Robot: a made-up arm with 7 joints.
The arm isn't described. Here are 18 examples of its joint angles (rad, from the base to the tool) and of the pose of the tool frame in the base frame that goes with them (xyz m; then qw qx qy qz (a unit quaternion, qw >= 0)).
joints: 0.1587 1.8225 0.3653 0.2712 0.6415 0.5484 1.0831
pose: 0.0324 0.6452 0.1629 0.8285 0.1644 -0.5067 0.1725
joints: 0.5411 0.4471 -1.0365 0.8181 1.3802 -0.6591 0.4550
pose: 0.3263 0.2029 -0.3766 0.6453 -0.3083 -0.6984 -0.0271
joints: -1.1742 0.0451 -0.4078 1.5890 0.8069 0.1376 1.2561
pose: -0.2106 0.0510 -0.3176 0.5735 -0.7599 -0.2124 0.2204
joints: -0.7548 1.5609 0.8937 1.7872 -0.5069 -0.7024 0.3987
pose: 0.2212 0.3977 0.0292 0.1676 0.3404 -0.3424 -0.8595
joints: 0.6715 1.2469 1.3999 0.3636 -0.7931 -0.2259 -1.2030
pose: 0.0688 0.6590 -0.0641 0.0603 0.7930 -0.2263 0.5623
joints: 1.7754 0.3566 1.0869 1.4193 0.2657 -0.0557 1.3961
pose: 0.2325 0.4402 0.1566 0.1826 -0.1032 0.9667 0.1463
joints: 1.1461 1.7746 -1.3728 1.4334 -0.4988 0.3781 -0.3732
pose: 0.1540 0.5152 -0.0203 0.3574 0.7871 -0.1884 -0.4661
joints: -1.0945 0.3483 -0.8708 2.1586 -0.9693 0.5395 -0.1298
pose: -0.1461 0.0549 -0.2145 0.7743 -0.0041 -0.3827 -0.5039
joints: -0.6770 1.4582 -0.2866 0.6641 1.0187 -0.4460 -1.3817
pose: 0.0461 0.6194 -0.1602 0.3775 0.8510 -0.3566 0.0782
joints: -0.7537 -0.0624 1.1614 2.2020 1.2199 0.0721 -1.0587
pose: -0.0770 0.2873 -0.1904 0.3754 0.3589 -0.4176 0.7456
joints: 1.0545 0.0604 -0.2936 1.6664 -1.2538 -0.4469 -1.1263
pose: 0.3683 0.0797 0.0436 0.3390 -0.3611 0.8608 -0.1170
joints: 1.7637 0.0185 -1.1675 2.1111 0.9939 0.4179 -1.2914
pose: 0.1834 -0.0500 0.1149 0.2946 -0.1676 -0.9237 -0.1785
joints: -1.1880 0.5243 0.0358 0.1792 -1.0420 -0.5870 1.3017
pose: -0.4210 0.4019 -0.2138 0.4957 -0.6344 0.5460 -0.2317
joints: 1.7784 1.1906 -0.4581 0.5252 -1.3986 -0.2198 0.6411
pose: 0.2128 0.5891 0.1508 0.6703 0.6638 -0.1263 -0.3067
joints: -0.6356 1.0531 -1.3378 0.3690 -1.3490 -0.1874 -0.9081
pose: -0.1827 0.5508 -0.2800 0.2193 -0.1880 -0.0687 -0.9549
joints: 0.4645 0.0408 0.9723 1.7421 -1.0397 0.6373 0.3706
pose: 0.2355 0.3271 -0.1841 0.7583 0.4453 -0.4058 0.2489
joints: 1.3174 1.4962 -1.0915 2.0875 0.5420 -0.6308 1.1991
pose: 0.2096 0.3178 0.0412 0.1557 -0.0526 -0.4010 -0.9012
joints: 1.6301 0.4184 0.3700 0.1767 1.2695 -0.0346 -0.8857
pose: 0.4883 0.3627 0.0669 0.4387 -0.2630 -0.3489 0.7853
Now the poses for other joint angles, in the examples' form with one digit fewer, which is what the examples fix.
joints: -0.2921 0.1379 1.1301 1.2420 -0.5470 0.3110 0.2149
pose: -0.015 0.378 -0.372 0.881 0.391 -0.186 0.192
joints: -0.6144 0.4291 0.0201 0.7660 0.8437 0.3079 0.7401
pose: -0.122 0.332 -0.450 0.916 -0.270 -0.101 0.280
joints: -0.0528 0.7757 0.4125 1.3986 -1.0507 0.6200 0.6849
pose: 0.198 0.443 -0.202 0.818 0.514 -0.088 -0.243
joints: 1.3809 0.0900 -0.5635 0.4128 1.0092 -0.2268 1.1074
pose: 0.536 0.126 -0.023 0.367 -0.462 -0.742 -0.318
